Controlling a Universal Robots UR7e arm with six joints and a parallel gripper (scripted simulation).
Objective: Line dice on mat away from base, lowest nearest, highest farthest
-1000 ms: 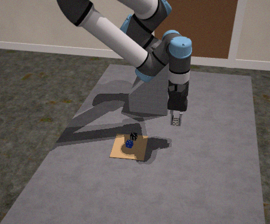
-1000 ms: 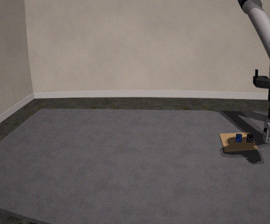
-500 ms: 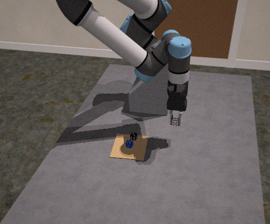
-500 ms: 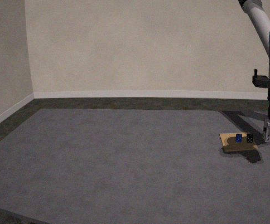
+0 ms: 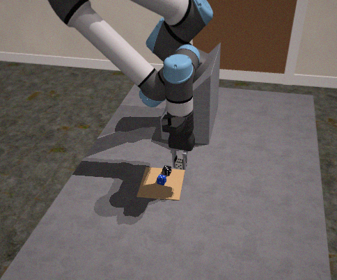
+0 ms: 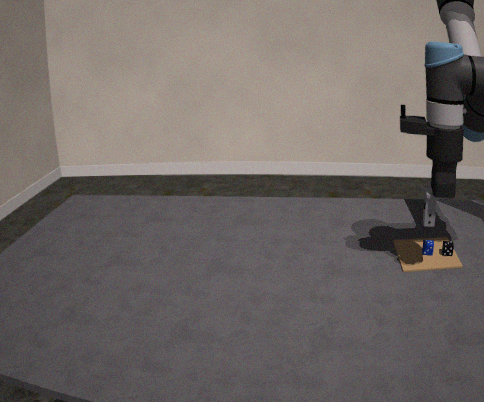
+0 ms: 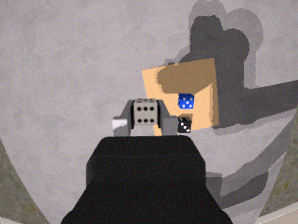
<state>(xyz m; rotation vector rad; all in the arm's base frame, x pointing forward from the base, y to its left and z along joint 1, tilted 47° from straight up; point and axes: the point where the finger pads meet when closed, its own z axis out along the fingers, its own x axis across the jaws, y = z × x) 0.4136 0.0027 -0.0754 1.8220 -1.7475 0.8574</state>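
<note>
Right now my hand is 11 cm above the blue die, 7 cm to the left of it and 1 cm past it. From my hand the other things lie so: white die (1 cm below); then tan mat (12 cm below, 7 cm to the right, 1 cm behind); then black die (11 cm below, 7 cm to the right, 6 cm behind).
</note>
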